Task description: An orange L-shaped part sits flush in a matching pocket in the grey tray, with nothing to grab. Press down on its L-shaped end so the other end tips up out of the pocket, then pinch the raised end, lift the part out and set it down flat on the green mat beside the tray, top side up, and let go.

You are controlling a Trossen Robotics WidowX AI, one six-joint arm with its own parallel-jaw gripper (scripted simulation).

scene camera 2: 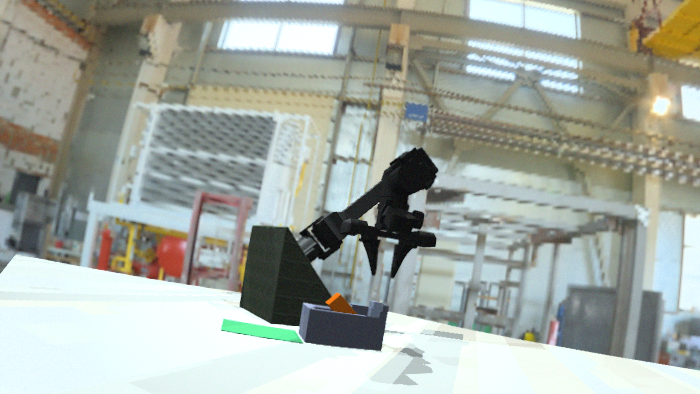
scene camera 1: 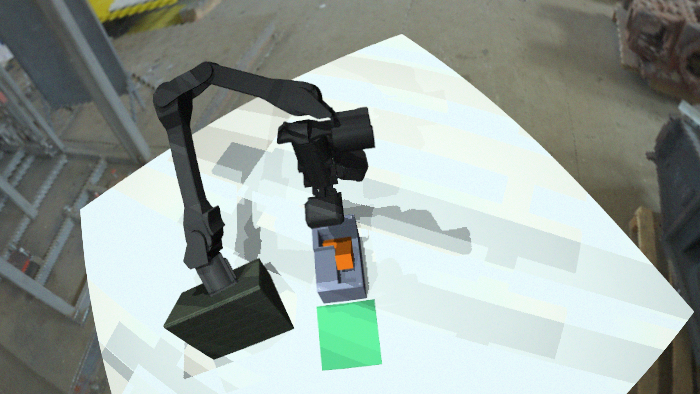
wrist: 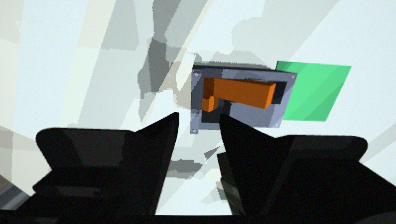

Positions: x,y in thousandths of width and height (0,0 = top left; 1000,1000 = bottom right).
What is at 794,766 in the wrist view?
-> My gripper.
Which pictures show my gripper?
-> Scene camera 2, scene camera 1 and the wrist view: all of them.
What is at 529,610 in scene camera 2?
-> My gripper.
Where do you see a green mat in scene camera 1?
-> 498,844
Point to a green mat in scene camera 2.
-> At 365,839
